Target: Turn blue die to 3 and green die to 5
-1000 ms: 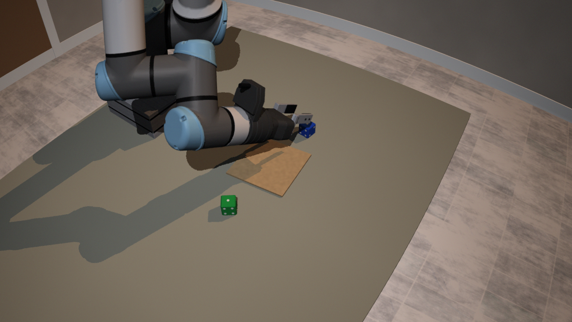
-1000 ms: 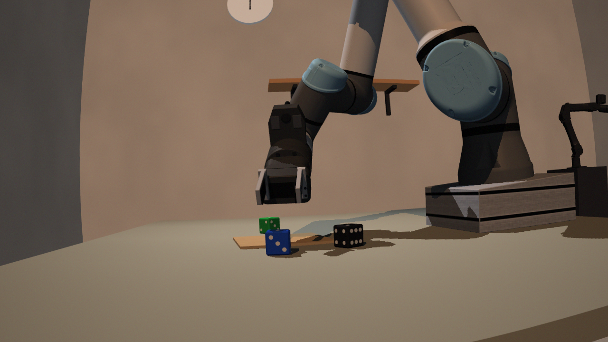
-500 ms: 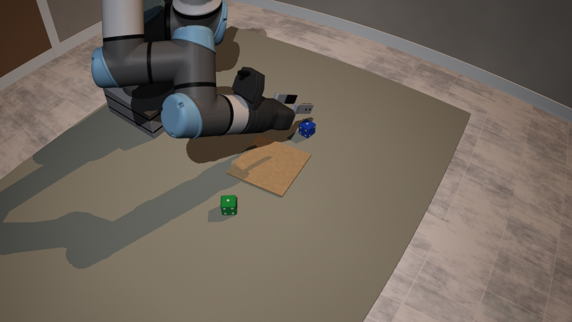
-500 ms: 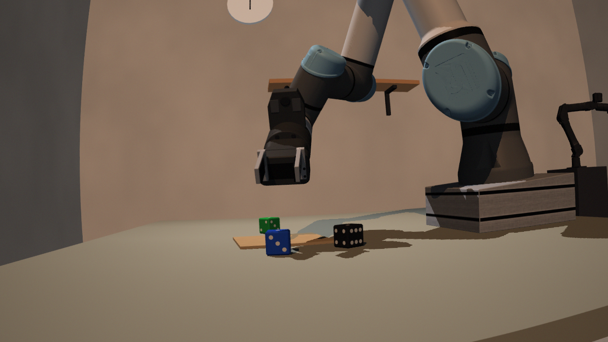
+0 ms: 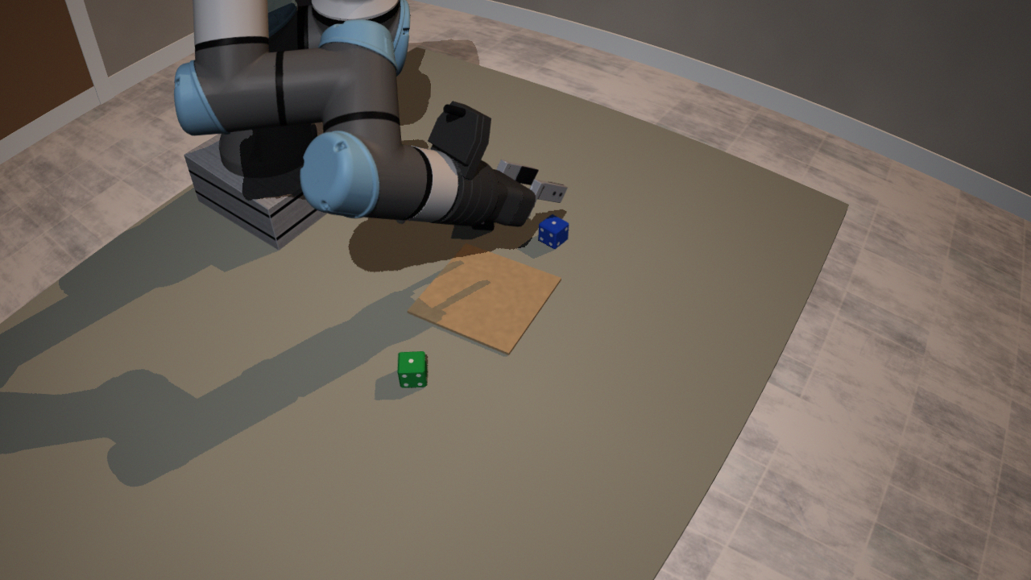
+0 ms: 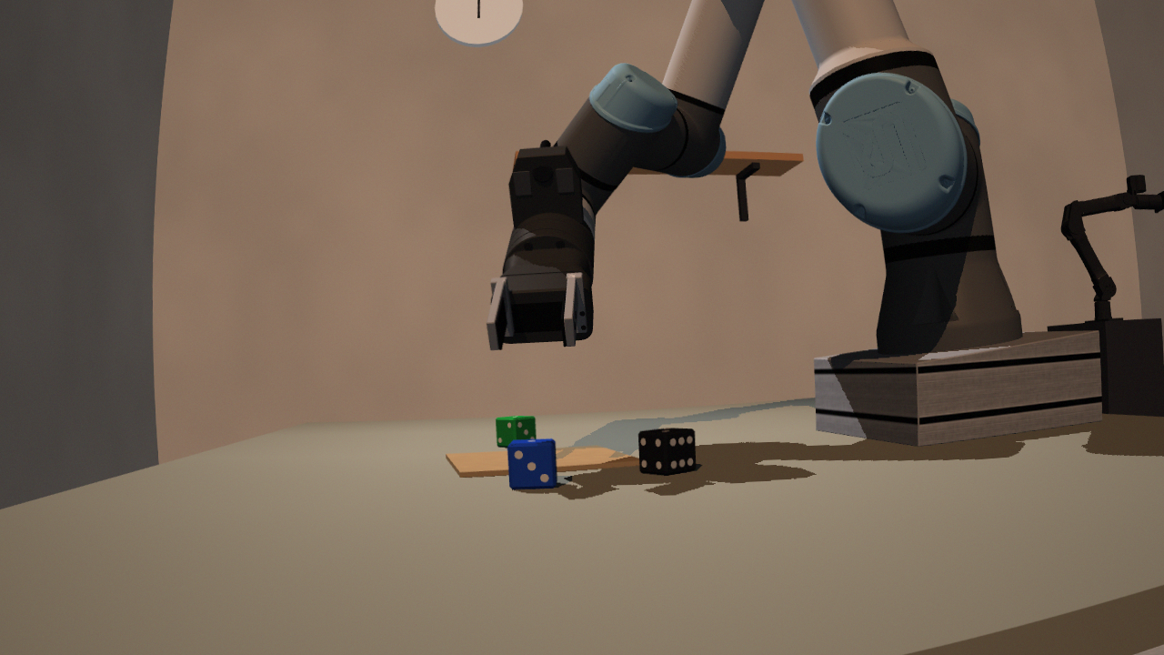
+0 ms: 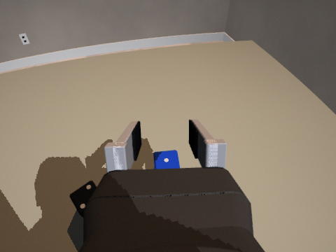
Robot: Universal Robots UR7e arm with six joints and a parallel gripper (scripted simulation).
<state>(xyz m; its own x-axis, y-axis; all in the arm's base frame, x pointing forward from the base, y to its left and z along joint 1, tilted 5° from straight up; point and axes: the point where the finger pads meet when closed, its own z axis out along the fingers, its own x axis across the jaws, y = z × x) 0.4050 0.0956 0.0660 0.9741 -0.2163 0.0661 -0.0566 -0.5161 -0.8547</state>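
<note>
My hand is 90 mm above the blue die, 30 mm to the right of it and 10 mm short of it. Also, from my hand: green die (260 mm to the right, 90 mm below); brown mat (110 mm to the right, 110 mm below, 10 mm behind); black die (90 mm below, 90 mm behind, 10 mm to the left).
</note>
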